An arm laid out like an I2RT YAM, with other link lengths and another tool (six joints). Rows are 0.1 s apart.
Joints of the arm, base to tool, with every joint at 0 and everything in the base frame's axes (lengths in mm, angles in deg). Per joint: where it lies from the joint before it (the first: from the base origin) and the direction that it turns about. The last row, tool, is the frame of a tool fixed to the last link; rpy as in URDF.
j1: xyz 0 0 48.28 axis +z
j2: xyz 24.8 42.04 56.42 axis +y
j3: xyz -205.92 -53.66 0 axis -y
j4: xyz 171.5 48.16 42 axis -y
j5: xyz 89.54 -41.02 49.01 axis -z
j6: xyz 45.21 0 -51.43 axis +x
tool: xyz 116 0 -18 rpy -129.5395 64.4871 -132.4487
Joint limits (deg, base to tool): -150..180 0..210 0..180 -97..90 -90..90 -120..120
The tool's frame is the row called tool.
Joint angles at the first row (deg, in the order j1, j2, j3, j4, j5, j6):
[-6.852 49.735 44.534 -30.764 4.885 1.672]
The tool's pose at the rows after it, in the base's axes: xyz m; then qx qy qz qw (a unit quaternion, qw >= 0):
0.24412 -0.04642 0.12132 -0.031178 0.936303 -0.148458 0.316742
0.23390 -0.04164 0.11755 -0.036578 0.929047 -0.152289 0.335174
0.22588 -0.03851 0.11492 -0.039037 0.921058 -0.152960 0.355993
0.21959 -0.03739 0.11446 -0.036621 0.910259 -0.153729 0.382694
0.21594 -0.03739 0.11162 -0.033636 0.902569 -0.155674 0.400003
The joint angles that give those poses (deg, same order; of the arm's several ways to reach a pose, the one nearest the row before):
[-5.170 44.271 39.944 -29.562 7.420 3.420]
[-3.619 37.628 35.419 -29.473 8.337 3.420]
[-2.852 31.202 31.486 -29.473 8.492 3.421]
[-2.788 24.315 27.727 -29.301 8.294 3.442]
[-2.784 19.355 24.578 -28.905 8.362 3.443]

